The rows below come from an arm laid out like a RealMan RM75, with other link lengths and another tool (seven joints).
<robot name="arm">
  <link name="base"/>
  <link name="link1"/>
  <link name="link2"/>
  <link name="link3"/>
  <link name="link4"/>
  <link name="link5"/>
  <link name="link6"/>
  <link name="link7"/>
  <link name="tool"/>
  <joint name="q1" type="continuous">
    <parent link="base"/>
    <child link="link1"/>
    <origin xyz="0 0 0.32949" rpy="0 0 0"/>
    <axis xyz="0 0 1"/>
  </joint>
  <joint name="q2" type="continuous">
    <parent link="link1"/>
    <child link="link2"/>
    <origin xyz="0 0 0" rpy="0 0 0"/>
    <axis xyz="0 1 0"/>
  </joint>
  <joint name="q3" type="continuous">
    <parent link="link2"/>
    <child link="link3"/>
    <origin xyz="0 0 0.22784" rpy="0 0 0"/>
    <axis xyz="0 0 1"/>
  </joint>
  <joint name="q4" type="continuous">
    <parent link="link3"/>
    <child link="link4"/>
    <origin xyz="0 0 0" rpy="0 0 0"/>
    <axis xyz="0 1 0"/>
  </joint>
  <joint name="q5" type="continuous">
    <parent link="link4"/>
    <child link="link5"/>
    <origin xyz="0 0 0.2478" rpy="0 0 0"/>
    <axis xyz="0 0 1"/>
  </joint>
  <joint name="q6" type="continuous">
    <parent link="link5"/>
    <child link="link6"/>
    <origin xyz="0 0 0" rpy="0 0 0"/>
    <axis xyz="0 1 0"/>
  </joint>
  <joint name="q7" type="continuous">
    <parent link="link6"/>
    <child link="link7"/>
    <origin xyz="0 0 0.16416" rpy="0 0 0"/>
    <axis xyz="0 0 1"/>
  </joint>
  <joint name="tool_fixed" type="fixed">
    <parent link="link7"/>
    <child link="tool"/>
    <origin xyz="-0.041 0 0.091" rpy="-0.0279 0 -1.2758"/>
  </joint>
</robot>
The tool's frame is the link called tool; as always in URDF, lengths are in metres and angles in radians. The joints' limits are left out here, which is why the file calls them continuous.
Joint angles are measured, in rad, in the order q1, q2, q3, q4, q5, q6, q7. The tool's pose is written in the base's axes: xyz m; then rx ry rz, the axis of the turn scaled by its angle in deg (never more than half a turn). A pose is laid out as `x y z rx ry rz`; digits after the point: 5 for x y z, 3 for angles.
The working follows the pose.
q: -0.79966 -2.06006 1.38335 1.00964 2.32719 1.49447 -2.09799
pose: -0.18672 0.37869 -0.04310 -120.828 -119.410 11.909
Where each joint sits with the arm in this pose, in the base's axes (m; each line is computed from the numbers above, not from the rounded line before):
q1: 0.0000 0.0000 0.3295
q2: 0.0000 0.0000 0.3295
q3: -0.1402 0.1442 0.2224
q4: -0.1402 0.1442 0.2224
q5: -0.0863 0.3845 0.1949
q6: -0.0863 0.3845 0.1949
q7: -0.1263 0.3882 0.0358
the tool: -0.1867 0.3787 -0.0431

